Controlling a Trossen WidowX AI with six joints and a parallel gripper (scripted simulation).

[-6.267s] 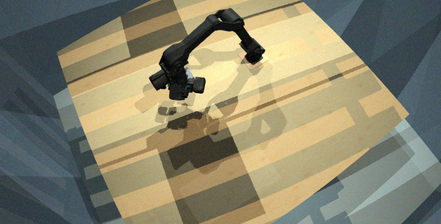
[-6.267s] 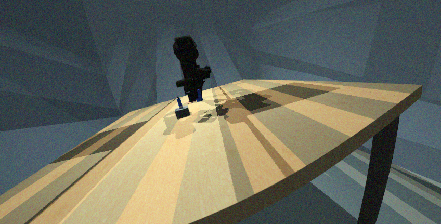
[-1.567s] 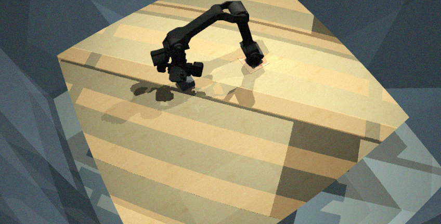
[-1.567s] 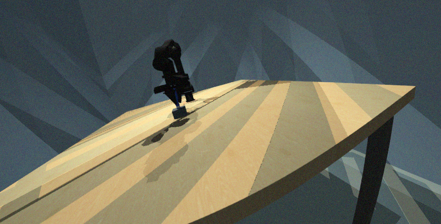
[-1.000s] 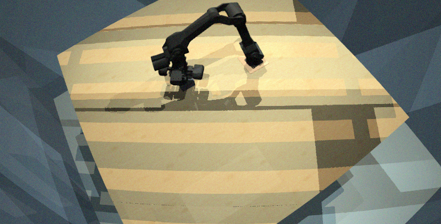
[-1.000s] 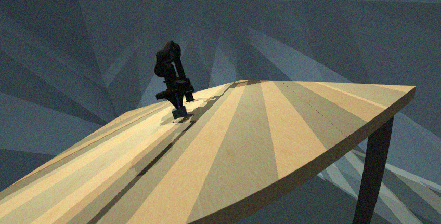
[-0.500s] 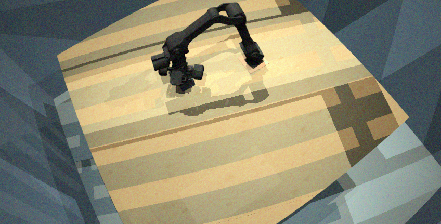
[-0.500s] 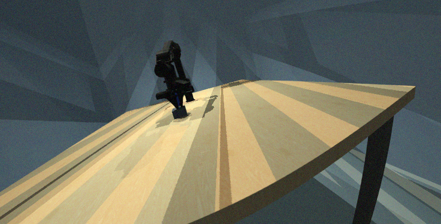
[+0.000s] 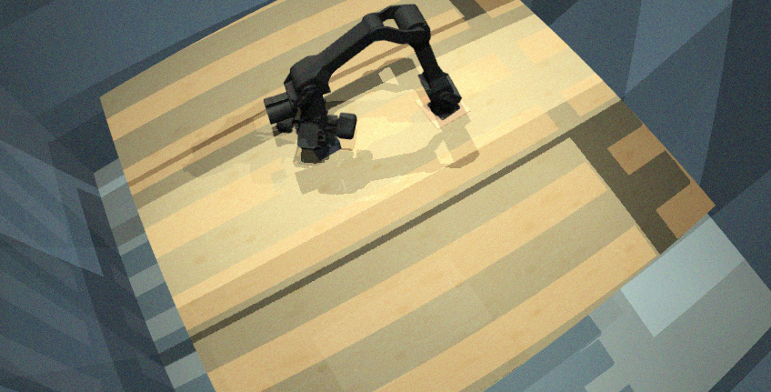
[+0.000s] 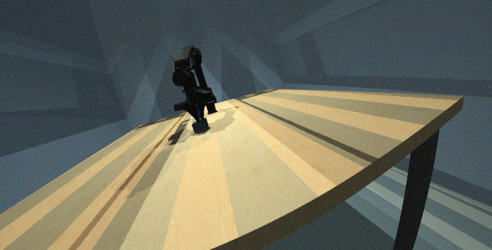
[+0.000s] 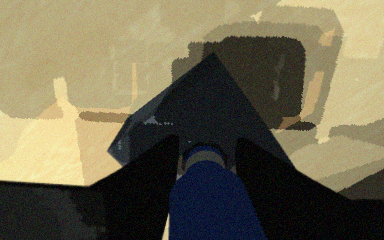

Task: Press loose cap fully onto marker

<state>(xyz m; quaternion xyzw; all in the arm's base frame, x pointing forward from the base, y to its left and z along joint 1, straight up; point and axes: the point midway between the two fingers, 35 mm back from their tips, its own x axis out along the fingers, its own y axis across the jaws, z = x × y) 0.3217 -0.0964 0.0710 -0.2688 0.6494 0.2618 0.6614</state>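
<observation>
Right now the holder block is 1 cm behind my gripper tip, 1 cm to the right of it and 2 cm below it. From my gripper tip the other things lie so: blue cap (1 cm behind, 1 cm to the right, 5 cm above).
</observation>
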